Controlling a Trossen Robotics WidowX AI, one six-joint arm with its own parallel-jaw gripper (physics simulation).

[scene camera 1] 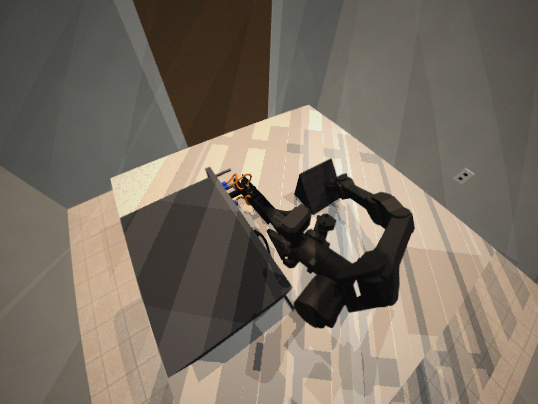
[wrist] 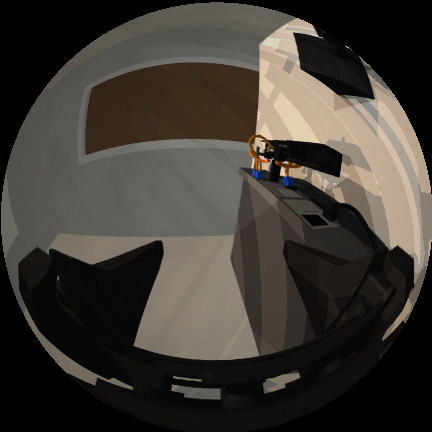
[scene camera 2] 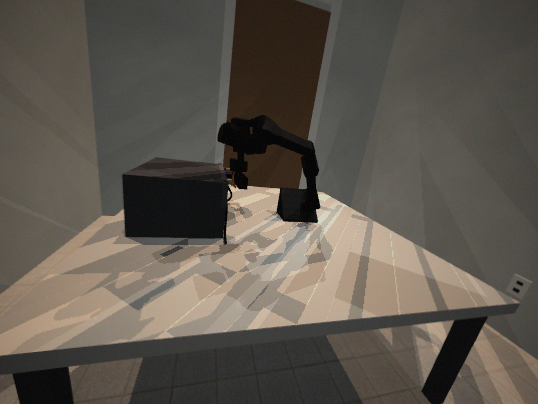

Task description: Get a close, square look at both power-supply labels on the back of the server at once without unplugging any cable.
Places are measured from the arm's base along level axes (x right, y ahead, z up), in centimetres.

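Pixels of known places: gripper, fingertip midpoint: (scene camera 1: 265, 220) (wrist: 224, 247) (scene camera 2: 231, 146); arm's base at its link origin: (scene camera 1: 330, 185) (scene camera 2: 307, 207).
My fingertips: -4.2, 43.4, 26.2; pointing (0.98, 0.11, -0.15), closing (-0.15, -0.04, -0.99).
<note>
Ahead of a thing's pixels: the offset from my fingertips to its top centre, as dx, dy, dz. "*": to the spot under its first point.
The dark server (scene camera 1: 190, 280) (scene camera 2: 175, 207) (wrist: 265, 255) stands on the table. Its back face shows at a steep slant in the wrist view, with blue plugs {+23.1, -1.8, -12.1} (wrist: 257, 174), orange cables {* +22.7, -10.6, -13.7} (scene camera 1: 245, 178) (wrist: 255, 145), a black power cable {* +0.3, -1.7, -20.5} (wrist: 360, 217) and a dark square opening {* +4.9, +0.6, -14.1} (wrist: 315, 220). I cannot make out either power-supply label there. A black cable arm (scene camera 1: 261, 202) (wrist: 310, 155) stands out along the back and hides part of it. My gripper (wrist: 224, 247) is open and empty, high near the server's back top edge. Its right finger overlaps the server in the wrist view.
My arm (scene camera 1: 397, 230) (scene camera 2: 292, 140) bends over from a black block (scene camera 1: 317, 187) (scene camera 2: 295, 205) (wrist: 330, 65) on the table (scene camera 1: 200, 155) (scene camera 2: 270, 335). A brown door (scene camera 1: 205, 60) (scene camera 2: 280, 75) (wrist: 175, 107) is beyond the table. A wall outlet (scene camera 1: 464, 175) (scene camera 2: 519, 286) is at the right.
</note>
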